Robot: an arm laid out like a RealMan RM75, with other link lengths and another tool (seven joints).
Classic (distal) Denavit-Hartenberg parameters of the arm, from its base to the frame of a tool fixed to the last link. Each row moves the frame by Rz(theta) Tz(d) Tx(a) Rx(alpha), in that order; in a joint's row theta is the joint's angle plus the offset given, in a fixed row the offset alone. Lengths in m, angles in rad.
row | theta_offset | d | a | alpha
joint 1 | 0 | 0.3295 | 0 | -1.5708
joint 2 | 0 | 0 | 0 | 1.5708
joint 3 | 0 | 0.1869 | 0 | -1.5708
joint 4 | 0 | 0 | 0 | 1.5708
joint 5 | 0 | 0.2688 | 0 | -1.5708
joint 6 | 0 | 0 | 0 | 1.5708
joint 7 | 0.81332 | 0.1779 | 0.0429 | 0.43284
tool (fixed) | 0 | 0.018 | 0 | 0
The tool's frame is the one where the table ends.
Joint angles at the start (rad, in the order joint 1, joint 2, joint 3, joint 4, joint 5, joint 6, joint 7):
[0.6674, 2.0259, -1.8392, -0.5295, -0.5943, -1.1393, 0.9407]
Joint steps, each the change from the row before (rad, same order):
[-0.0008, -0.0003, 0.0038, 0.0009, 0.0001, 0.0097, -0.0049]
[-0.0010, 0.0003, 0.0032, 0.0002, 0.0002, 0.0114, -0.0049]
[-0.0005, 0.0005, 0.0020, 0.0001, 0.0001, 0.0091, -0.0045]
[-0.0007, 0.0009, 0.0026, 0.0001, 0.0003, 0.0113, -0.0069]
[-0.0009, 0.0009, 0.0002, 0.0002, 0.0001, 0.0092, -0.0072]
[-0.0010, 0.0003, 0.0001, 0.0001, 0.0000, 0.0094, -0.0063]
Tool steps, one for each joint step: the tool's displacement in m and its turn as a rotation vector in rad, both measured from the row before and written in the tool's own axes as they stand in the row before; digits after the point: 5 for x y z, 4 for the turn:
[-0.00139, -0.00266, 0.00054, 0.0114, -0.0070, -0.0013]
[-0.00118, -0.00256, 0.00082, 0.0122, -0.0068, -0.0011]
[-0.00074, -0.00185, 0.00078, 0.0093, -0.0050, -0.0018]
[-0.00089, -0.00227, 0.00102, 0.0113, -0.0069, -0.0030]
[0.00001, -0.00192, 0.00084, 0.0093, -0.0043, -0.0044]
[-0.00009, -0.00213, 0.00072, 0.0099, -0.0039, -0.0041]

